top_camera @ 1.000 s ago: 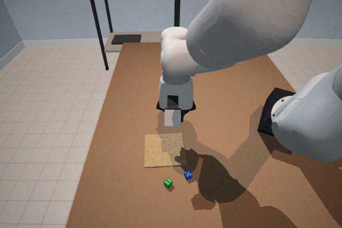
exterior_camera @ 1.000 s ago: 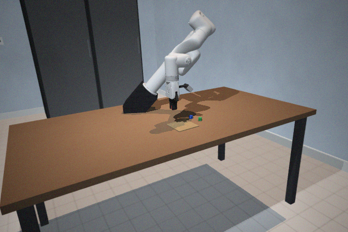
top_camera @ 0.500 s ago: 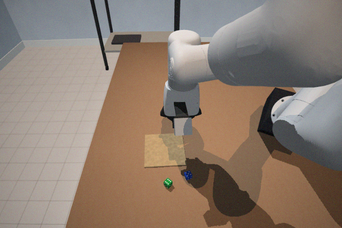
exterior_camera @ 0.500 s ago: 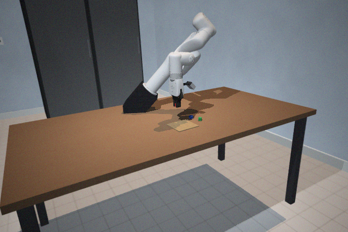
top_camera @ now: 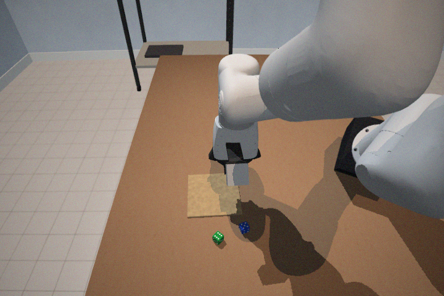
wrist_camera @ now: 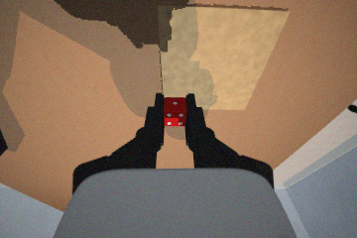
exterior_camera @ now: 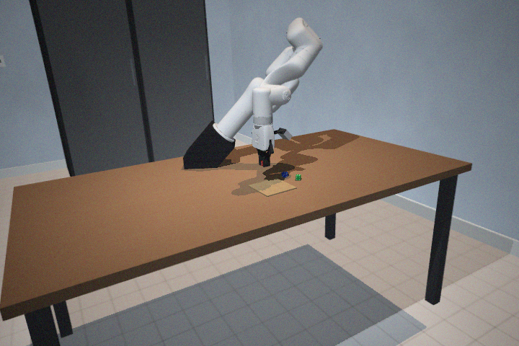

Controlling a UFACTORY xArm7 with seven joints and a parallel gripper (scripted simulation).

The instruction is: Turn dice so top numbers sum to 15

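My gripper is now 5 cm short of the tan mat, 1 cm to the right of it and 10 cm above it. The rest, counted from my hand: blue die (5 cm behind, 10 cm to the left, 9 cm below); then green die (1 cm ahead, 14 cm to the left, 9 cm below); then red die (1 cm below).
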